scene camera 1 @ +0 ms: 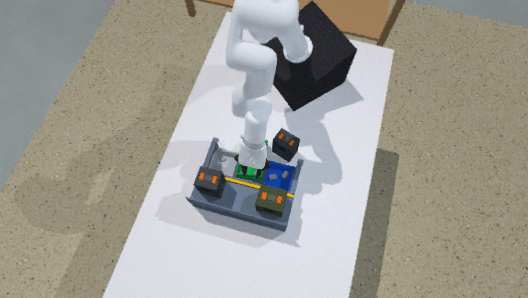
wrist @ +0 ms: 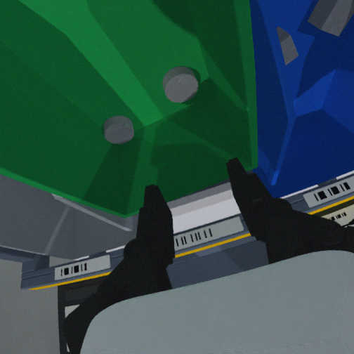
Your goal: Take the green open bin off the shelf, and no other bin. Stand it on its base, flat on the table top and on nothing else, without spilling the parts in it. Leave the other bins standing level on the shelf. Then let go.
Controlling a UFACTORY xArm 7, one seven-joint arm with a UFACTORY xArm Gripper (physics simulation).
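Places are measured from the arm's base along level axes (x down, y left, z ahead), in metres.
Pixels of known places: gripper, fingertip midpoint: (scene camera 1: pixel 251 174); arm's base at its link origin: (scene camera 1: pixel 298 49).
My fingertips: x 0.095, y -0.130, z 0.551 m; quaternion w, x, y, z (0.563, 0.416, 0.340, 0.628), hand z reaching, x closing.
Note:
For each thing: its middle in the pictures, then the offset to it from my fingertips. "spot": a spot on its surface instead. Level surfaces: height alone.
- green open bin at the middle of its body: (scene camera 1: pixel 252 157) dy -0.007, dx +0.033, dz -0.083 m
- shelf at a spot on its surface: (scene camera 1: pixel 235 200) spot: dy -0.044, dx -0.021, dz +0.114 m
- blue bin at a spot on its surface: (scene camera 1: pixel 285 170) spot: dy +0.133, dx +0.056, dz -0.052 m
- grey bin at the middle of its body: (scene camera 1: pixel 223 169) dy -0.119, dx +0.038, dz -0.022 m
- olive box at the middle of its body: (scene camera 1: pixel 271 200) dy +0.092, dx -0.069, dz +0.109 m
- white table at its surface level: dx +0.081 m
The green open bin (scene camera 1: pixel 249 175) (wrist: pixel 125 95) is on the shelf (scene camera 1: pixel 235 200) (wrist: pixel 220 260), with two round grey parts in view inside it in the wrist view. My gripper (scene camera 1: pixel 252 175) (wrist: pixel 196 188) is partly open and empty, its two black fingertips over the bin's end near the shelf's labelled front strip. The arm hides part of the bin in the scene view. The blue bin (scene camera 1: pixel 285 170) (wrist: pixel 320 115) with grey parts stands right beside it. A grey bin (scene camera 1: pixel 227 159) (wrist: pixel 100 225) stands on its other side.
A dark box (scene camera 1: pixel 210 181) and an olive box (scene camera 1: pixel 271 200) with orange latches are on the shelf unit's front part. Another dark box (scene camera 1: pixel 286 144) stands behind the shelf. The large black block (scene camera 1: pixel 320 60) is at the back of the white table (scene camera 1: pixel 235 265).

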